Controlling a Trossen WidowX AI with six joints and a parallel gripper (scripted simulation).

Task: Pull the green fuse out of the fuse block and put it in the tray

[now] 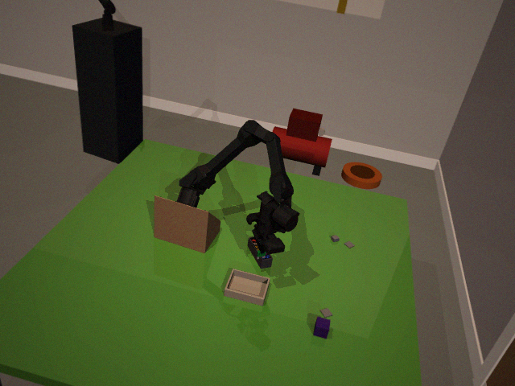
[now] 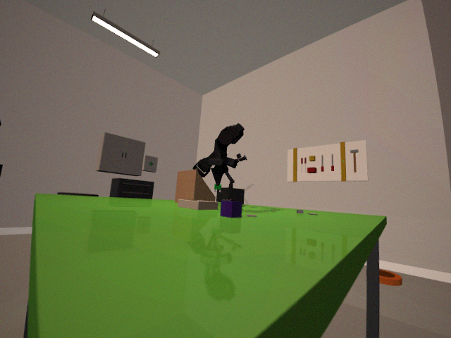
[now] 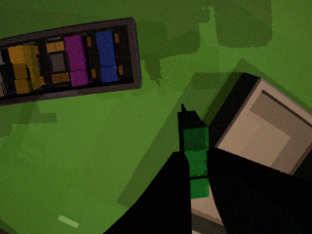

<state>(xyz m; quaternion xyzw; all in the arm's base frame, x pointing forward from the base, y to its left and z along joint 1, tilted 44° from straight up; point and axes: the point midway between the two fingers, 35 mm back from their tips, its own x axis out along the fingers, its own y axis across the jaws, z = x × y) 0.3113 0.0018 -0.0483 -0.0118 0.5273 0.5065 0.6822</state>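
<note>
Right now the beige tray is 9 cm to the right of my gripper tip and 10 cm below it. From my gripper tip the other things lie so: green fuse (1 cm below).
</note>
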